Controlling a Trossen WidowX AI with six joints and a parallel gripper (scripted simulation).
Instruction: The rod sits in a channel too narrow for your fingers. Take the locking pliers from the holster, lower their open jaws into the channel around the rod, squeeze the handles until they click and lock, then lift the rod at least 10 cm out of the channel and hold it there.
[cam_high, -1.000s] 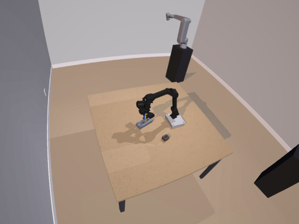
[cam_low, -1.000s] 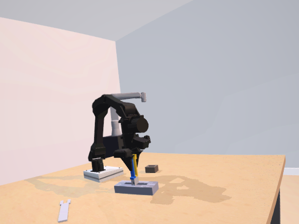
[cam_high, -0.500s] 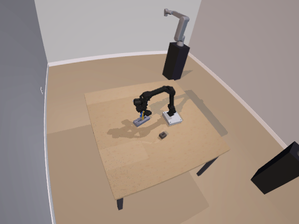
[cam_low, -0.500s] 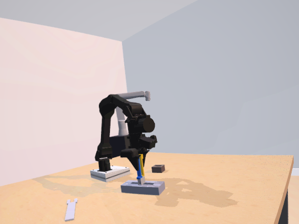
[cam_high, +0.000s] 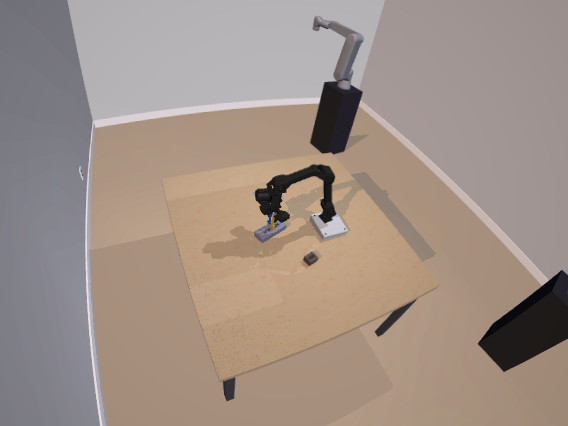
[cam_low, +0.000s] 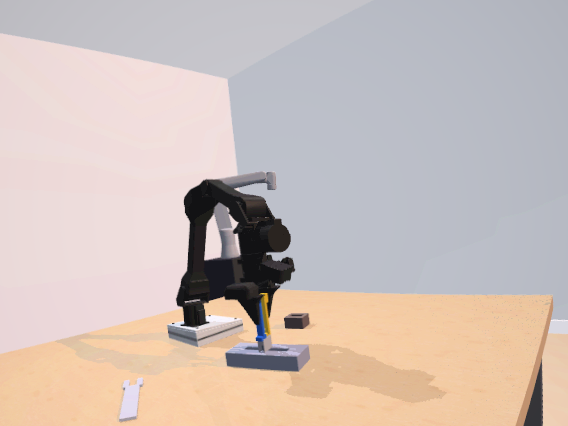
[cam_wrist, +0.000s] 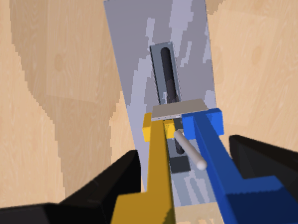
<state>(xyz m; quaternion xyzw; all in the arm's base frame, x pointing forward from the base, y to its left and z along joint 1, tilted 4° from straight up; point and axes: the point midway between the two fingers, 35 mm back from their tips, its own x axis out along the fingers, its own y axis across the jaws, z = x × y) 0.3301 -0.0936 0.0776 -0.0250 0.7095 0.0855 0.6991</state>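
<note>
My gripper tip is now 80 mm above the grey channel block. Also, from my gripper tip: dark rod (90 mm below); silver pin (right at my gripper tip); yellow handle (10 mm to the left).
</note>
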